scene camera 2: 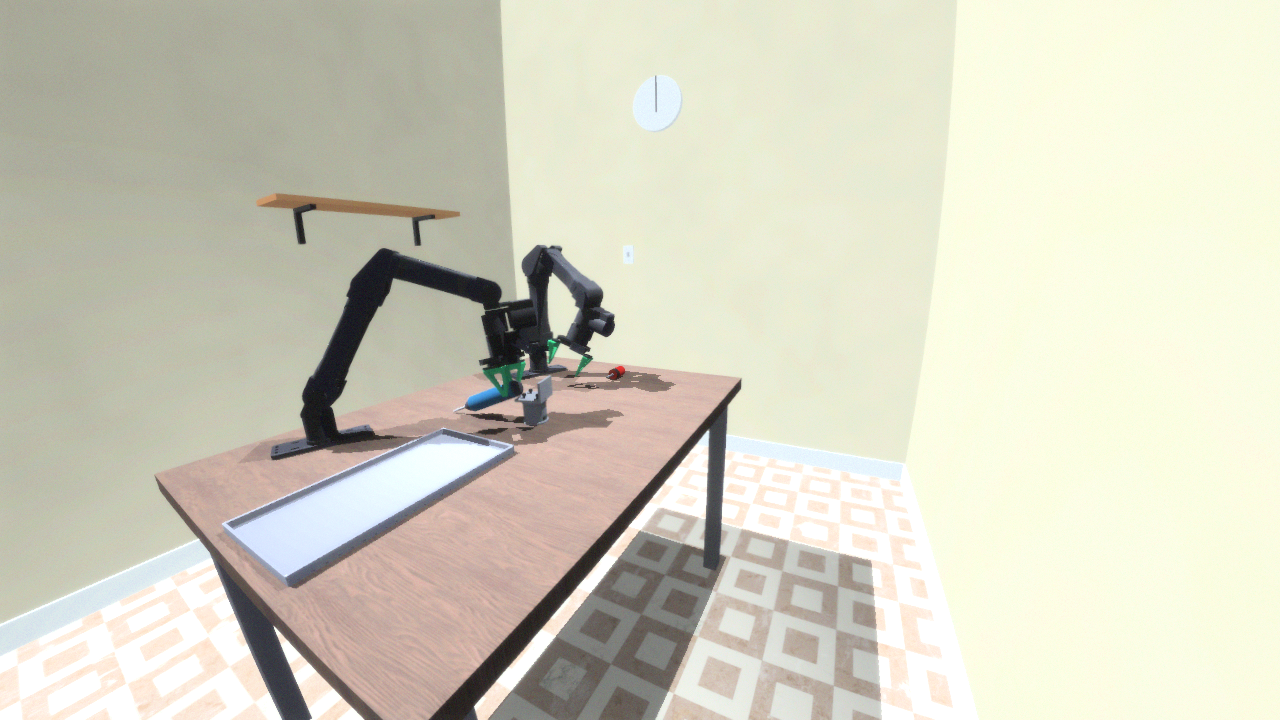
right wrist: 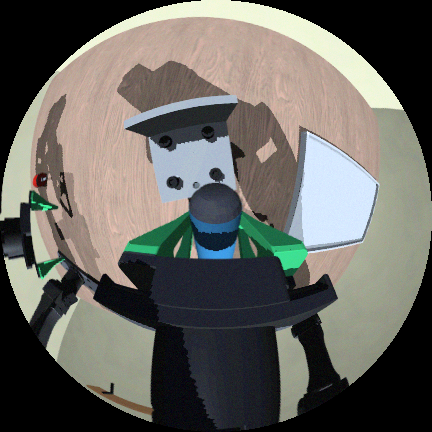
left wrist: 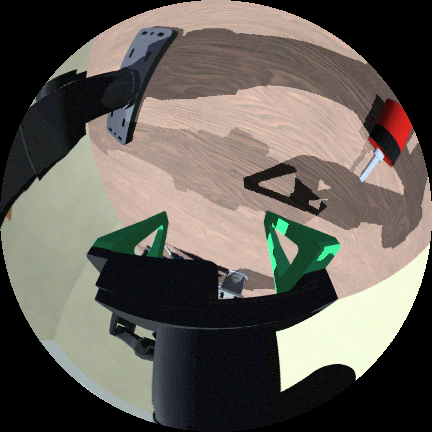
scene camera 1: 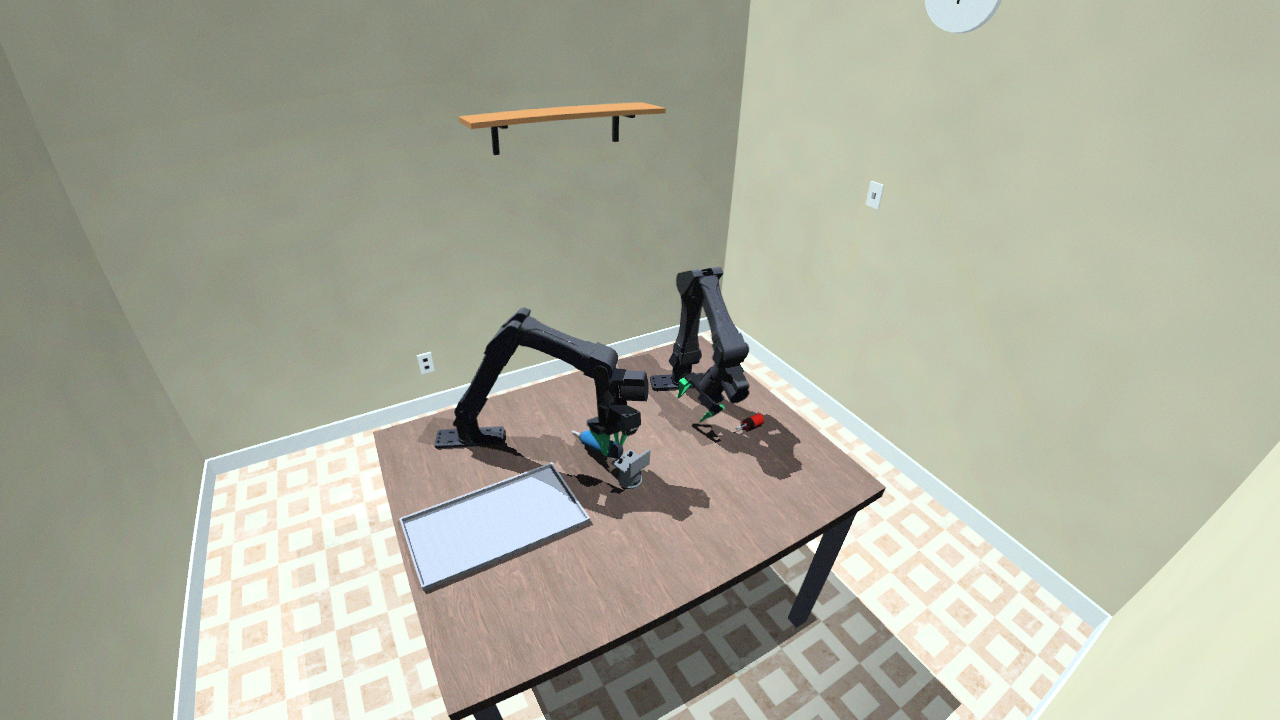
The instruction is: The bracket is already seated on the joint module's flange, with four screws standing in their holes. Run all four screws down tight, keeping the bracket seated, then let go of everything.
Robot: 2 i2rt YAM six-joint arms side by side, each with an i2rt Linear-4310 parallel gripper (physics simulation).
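Frame: origin at the left arm's base, x back, y right, z up, level; millimetres.
Seen in the pictures: left gripper, fingertip midpoint: (scene camera 2: 562, 370) (right wrist: 59, 232) (left wrist: 215, 216) (scene camera 1: 689, 409); right gripper, fingertip midpoint: (scene camera 2: 511, 394) (right wrist: 214, 215) (scene camera 1: 612, 452); left arm's base, origin of the base link: (scene camera 2: 539, 373) (right wrist: 78, 272) (left wrist: 130, 86); right arm's base, origin of the base link: (scene camera 2: 324, 442) (scene camera 1: 470, 438).
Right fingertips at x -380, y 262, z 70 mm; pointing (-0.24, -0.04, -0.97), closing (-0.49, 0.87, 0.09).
Observation:
Offsets run from my right fingertips to a thing's middle.
The grey bracket {dy -44, dx -36, dz +12 mm} (scene camera 1: 633, 462) (scene camera 2: 544, 388) (right wrist: 192, 160) sits on the joint module {dy -44, dx -36, dz -38 mm} (scene camera 1: 631, 481) (scene camera 2: 537, 414), its flange upright. In the right wrist view four dark screws show at its holes, among them one screw {dy -69, dx -39, dz -2 mm} (right wrist: 165, 141) near the flange and one screw {dy -47, dx -11, dz -2 mm} (right wrist: 174, 182) at the near edge; their depth is unclear. My right gripper (scene camera 1: 612, 447) (scene camera 2: 504, 394) is shut on the blue screwdriver {dy +43, dx +71, dz -22 mm} (scene camera 1: 590, 439) (scene camera 2: 486, 398) (right wrist: 215, 250), its dark cap towards the bracket and its shaft pointing away. My left gripper (scene camera 1: 691, 405) (scene camera 2: 564, 368) (left wrist: 215, 216) is open and empty above the table.
A red screwdriver {dy -418, dx +132, dz -53 mm} (scene camera 1: 752, 421) (scene camera 2: 616, 371) (left wrist: 395, 125) (right wrist: 39, 180) lies on the table beyond my left gripper. A shallow tray {dy +307, dx -154, dz -62 mm} (scene camera 1: 506, 554) (scene camera 2: 402, 514) (right wrist: 335, 195) lies at the left of the scene views. A wall shelf (scene camera 1: 563, 114) (scene camera 2: 358, 206) hangs behind the arms.

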